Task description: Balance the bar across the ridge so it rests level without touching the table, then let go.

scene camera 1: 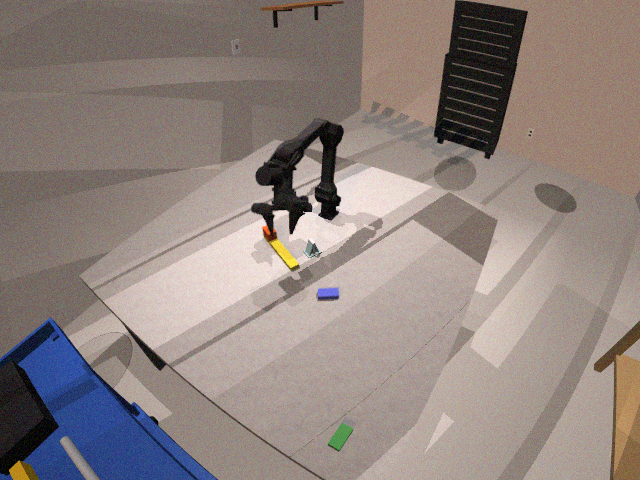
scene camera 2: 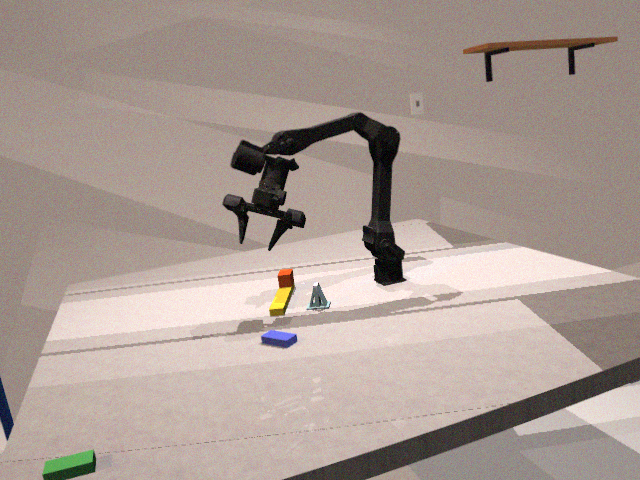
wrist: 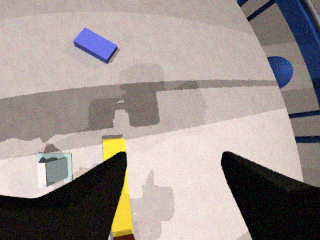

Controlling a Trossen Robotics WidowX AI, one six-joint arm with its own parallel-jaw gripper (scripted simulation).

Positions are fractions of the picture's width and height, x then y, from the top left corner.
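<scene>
You'd see a blue block (wrist: 0.30,0.19) here, and there's a bar (scene camera 2: 0.44,0.64) as well. As for my gripper (scene camera 2: 0.40,0.52), it's open with nothing in it. You can also find my gripper (scene camera 1: 0.44,0.49) (wrist: 0.55,0.66) in those other views.
</scene>
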